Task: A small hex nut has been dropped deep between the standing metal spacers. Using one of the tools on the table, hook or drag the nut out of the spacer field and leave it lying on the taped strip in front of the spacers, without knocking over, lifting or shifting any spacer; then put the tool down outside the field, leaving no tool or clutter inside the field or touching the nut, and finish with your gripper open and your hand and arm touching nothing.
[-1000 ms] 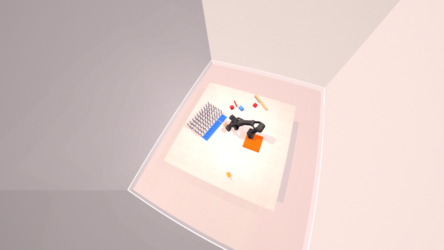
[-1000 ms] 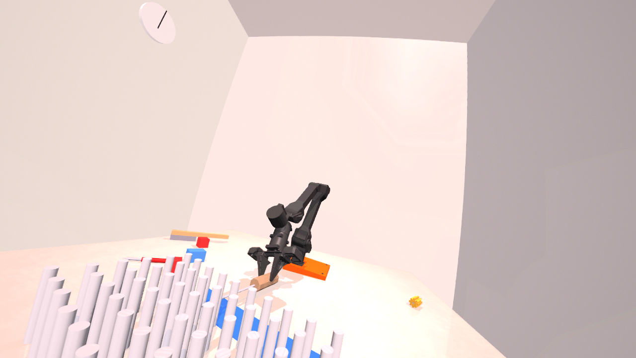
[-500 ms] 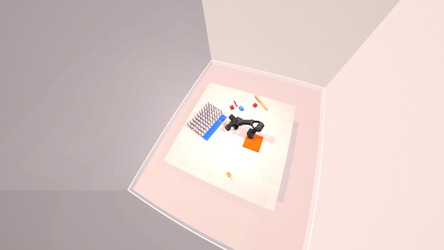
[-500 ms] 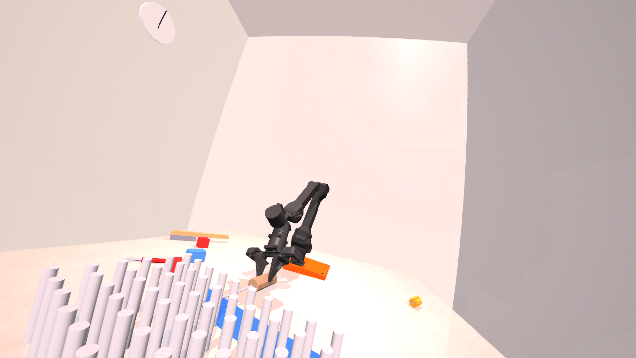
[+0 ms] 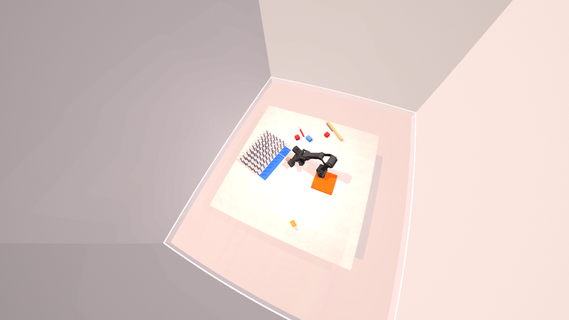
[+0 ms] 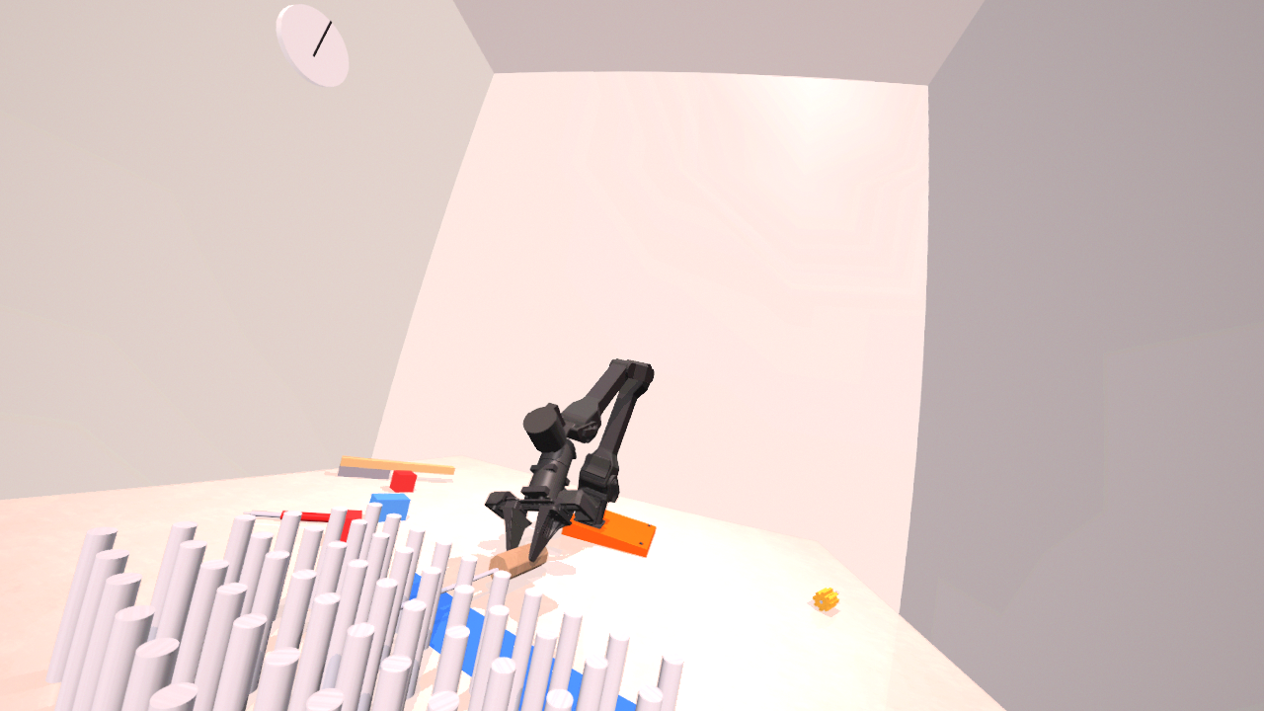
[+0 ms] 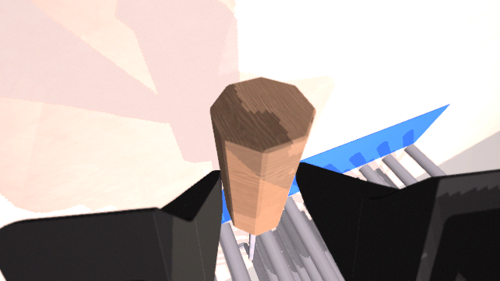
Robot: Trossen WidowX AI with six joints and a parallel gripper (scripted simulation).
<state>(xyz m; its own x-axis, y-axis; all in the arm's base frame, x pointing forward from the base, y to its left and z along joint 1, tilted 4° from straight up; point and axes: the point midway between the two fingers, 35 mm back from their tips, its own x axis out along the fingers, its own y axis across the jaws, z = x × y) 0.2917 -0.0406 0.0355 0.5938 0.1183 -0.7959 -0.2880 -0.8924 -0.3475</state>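
The blue taped strip is 14 cm ahead of my gripper tip, 5 cm to the left of it and 4 cm below it. Round my gripper tip: blue block 31 cm to the right, 9 cm behind, 2 cm below; then red-handled tool 40 cm to the right, 3 cm below, 3 cm ahead; then hook tool 10 cm ahead, 3 cm to the right, 1 cm below.
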